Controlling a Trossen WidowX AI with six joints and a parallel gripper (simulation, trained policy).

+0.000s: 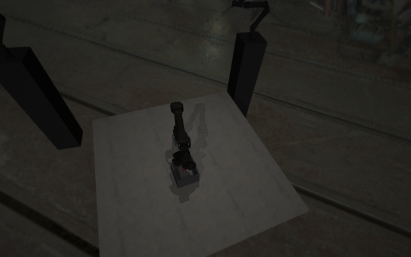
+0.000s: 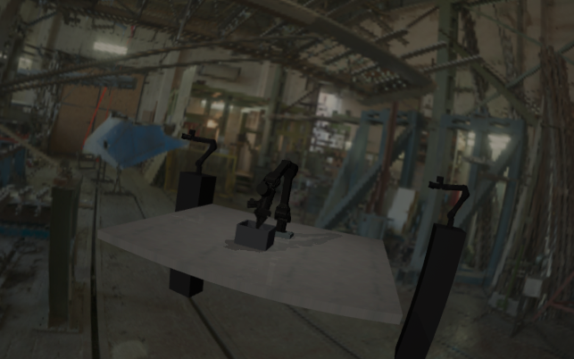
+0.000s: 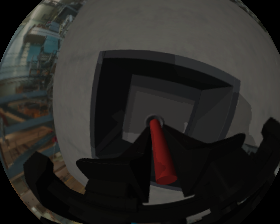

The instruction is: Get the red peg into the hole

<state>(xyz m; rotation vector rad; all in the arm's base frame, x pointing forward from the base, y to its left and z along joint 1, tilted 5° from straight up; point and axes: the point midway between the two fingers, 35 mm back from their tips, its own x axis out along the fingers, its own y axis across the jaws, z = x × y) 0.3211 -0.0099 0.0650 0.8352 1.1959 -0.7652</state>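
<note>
My gripper tip is 20 mm below the red peg and 10 mm past it. From my gripper tip the other things lie so: plate (30 mm below); grey box (50 mm below).
</note>
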